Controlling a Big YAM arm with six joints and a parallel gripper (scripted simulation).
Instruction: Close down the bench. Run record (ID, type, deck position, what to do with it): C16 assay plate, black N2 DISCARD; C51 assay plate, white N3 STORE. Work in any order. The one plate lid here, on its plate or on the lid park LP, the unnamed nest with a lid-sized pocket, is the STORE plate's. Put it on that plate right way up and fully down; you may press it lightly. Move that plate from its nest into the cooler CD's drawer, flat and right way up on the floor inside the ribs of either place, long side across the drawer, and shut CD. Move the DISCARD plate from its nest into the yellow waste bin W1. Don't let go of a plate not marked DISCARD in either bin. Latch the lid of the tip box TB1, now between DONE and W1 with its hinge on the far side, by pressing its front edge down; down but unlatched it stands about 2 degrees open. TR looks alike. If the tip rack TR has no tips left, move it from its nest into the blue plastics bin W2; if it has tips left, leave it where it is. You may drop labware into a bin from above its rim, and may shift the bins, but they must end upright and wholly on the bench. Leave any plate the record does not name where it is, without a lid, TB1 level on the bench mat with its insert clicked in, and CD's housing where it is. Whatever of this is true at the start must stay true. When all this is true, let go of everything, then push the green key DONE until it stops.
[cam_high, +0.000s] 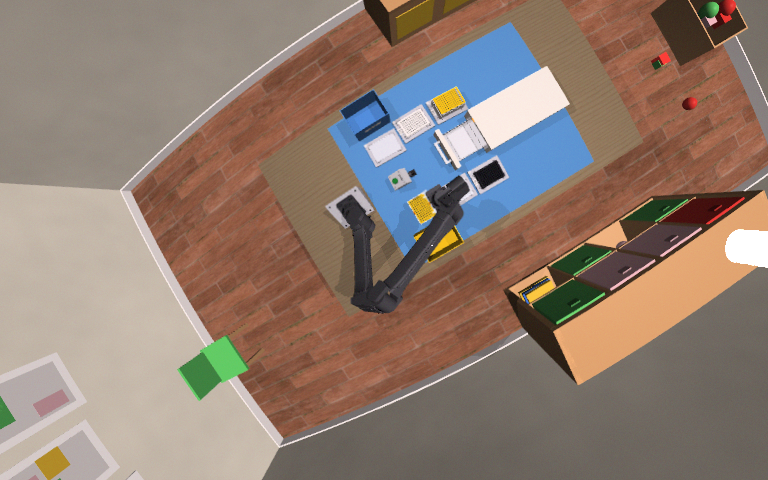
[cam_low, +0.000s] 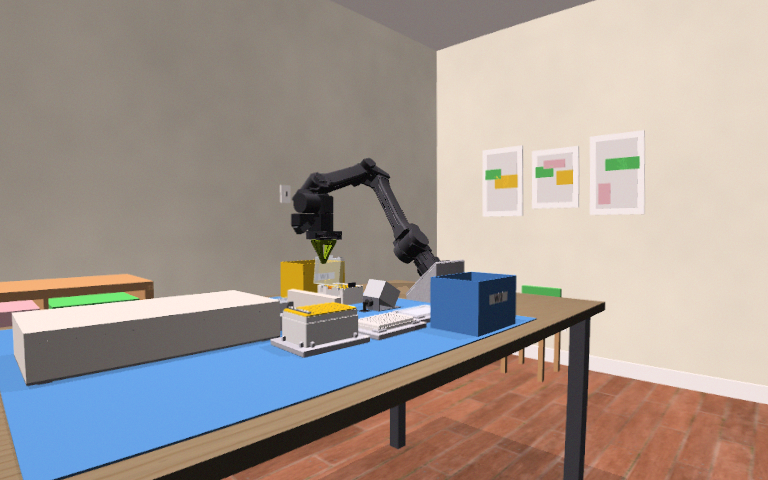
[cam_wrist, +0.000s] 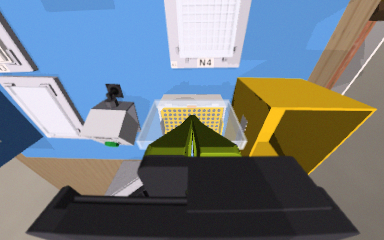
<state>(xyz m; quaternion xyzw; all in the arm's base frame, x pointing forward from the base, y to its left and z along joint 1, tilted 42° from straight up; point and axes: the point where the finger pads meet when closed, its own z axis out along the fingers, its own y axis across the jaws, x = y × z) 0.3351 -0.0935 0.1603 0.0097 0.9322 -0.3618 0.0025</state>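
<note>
Right now the tip box TB1 is 6 cm behind my hand and 7 cm below it. From my hand the other things lie so: DONE key box (8 cm behind, 17 cm to the left, 8 cm below); green DONE key (10 cm behind, 17 cm to the left, 7 cm below); yellow bin W1 (8 cm behind, 15 cm to the right, 10 cm below).
</note>
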